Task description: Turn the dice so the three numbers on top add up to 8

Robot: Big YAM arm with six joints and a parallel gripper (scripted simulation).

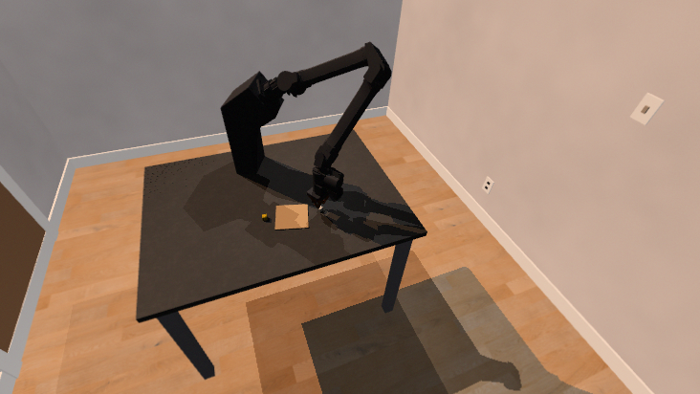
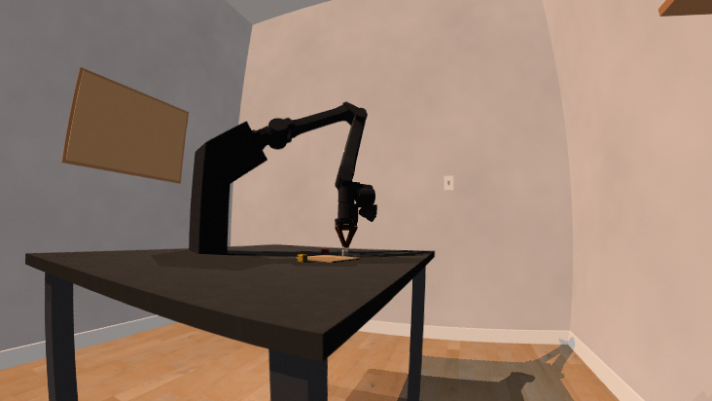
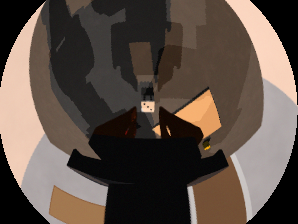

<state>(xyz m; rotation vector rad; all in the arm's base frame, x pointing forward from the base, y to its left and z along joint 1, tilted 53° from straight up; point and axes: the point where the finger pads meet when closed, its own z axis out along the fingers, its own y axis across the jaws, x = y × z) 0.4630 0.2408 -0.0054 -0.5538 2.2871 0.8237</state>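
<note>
Now: the white die 3 cm below my hand. Also, from my hand: yellow die 24 cm to the right, 3 cm below; tan mat 13 cm to the right, 4 cm below, 1 cm ahead; red die 8 cm behind, 3 cm below, 1 cm to the right.
</note>
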